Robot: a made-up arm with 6 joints. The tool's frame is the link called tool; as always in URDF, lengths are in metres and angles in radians. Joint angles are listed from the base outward. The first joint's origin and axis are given. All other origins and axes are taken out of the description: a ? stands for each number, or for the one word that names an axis. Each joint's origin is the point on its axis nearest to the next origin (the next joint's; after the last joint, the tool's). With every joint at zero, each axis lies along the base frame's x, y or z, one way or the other. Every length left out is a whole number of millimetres.
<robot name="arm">
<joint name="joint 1" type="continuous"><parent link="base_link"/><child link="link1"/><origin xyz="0 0 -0.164"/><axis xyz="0 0 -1"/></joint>
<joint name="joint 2" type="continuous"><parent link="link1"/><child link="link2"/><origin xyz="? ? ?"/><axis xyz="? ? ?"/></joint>
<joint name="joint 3" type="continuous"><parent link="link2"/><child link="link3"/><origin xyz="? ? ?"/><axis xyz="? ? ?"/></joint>
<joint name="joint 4" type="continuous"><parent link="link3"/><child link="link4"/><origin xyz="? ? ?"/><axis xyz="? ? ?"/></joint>
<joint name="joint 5" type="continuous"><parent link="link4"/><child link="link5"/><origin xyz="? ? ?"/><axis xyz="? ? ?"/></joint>
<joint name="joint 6" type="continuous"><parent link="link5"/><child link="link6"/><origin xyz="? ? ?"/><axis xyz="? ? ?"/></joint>
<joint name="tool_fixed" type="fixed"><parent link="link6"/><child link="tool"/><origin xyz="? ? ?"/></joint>
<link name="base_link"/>
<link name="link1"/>
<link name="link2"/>
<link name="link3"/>
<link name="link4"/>
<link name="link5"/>
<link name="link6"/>
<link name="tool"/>
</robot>
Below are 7 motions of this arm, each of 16 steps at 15 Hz.
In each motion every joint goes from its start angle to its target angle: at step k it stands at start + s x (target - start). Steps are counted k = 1, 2, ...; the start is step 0. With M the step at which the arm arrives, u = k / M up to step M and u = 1 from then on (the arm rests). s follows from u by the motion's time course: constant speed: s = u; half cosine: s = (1 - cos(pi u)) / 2; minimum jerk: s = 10 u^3 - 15 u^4 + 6 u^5.
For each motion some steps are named. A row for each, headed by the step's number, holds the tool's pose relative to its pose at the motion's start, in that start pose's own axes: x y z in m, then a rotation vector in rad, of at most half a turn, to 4 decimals.
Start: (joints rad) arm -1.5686 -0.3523 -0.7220 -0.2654 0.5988 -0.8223
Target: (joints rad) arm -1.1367 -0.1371 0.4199 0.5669 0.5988 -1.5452
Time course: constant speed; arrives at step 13
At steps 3, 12, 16:
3: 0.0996 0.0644 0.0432 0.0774 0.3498 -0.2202
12: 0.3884 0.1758 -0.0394 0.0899 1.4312 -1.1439
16: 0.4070 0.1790 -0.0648 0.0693 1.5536 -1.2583

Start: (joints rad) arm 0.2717 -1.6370 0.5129 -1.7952 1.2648 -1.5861
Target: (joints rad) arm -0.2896 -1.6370 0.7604 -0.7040 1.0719 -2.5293
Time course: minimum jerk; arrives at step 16
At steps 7, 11, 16:
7: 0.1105 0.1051 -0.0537 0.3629 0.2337 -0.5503
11: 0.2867 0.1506 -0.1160 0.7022 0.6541 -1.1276
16: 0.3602 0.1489 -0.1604 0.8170 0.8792 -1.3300

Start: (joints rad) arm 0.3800 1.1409 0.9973 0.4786 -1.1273 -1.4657
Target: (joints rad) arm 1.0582 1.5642 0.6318 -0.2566 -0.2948 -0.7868
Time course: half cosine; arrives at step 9
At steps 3, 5, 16:
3: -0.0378 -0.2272 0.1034 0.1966 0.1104 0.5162
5: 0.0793 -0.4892 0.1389 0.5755 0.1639 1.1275
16: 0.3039 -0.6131 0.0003 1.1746 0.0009 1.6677

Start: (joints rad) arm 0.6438 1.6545 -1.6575 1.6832 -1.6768 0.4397
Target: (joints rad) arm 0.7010 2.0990 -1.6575 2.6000 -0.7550 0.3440
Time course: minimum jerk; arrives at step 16
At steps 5, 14, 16:
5: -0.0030 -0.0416 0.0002 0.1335 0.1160 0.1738
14: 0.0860 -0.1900 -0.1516 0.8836 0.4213 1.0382
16: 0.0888 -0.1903 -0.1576 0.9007 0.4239 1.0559

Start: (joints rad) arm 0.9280 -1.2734 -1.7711 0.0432 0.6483 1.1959
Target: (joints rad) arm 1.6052 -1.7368 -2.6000 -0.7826 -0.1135 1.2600
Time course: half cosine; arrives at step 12
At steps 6, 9, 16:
6: 0.1219 -0.0405 0.2361 -0.0785 0.3854 -0.1250
9: 0.2056 -0.0329 0.3117 -0.2372 0.5397 -0.2754
16: 0.2348 -0.0261 0.3256 -0.3112 0.5773 -0.3604

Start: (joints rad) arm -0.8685 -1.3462 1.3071 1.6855 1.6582 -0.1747
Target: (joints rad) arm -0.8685 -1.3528 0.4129 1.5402 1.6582 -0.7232
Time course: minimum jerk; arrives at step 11
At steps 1, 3, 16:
1: 0.0002 -0.0032 0.0008 0.0005 0.0010 0.0022
3: 0.0075 -0.0627 0.0146 0.0089 0.0202 0.0440
16: 0.2065 -0.4109 0.0859 -0.0186 0.1384 0.3468

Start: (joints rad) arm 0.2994 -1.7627 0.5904 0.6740 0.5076 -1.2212
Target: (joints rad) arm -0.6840 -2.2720 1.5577 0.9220 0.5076 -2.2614
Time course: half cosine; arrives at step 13
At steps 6, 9, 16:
6: 0.2137 0.1864 -0.0090 0.1586 -0.0535 -0.6469
9: 0.4096 0.2653 0.0657 0.3938 0.0673 -1.1615
16: 0.5210 0.2700 0.1234 0.5507 0.2565 -1.4565

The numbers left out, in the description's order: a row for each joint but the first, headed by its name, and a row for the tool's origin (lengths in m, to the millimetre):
joint 2: xyz -0.177 -0.048 0, axis 1 0 0
joint 3: xyz 0 0.333 -0.108, axis 0 1 0
joint 4: xyz 0.098 0 0.01, axis 1 0 0
joint 5: xyz 0 -0.375 0.146, axis 0 0 1
joint 6: xyz -0.057 0.088 0, axis 0 0 1
tool: xyz -0.285 0.107 0

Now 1 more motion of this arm.
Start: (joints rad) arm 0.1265 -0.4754 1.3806 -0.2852 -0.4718 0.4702
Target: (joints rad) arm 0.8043 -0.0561 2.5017 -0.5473 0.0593 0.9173
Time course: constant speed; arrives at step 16
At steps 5, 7, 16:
5: 0.0566 -0.1374 0.0972 0.1734 0.3506 0.5621
7: 0.1115 -0.1901 0.1133 0.2642 0.4597 0.8061
16: 0.4582 -0.2154 0.0132 0.7473 0.7182 1.9907

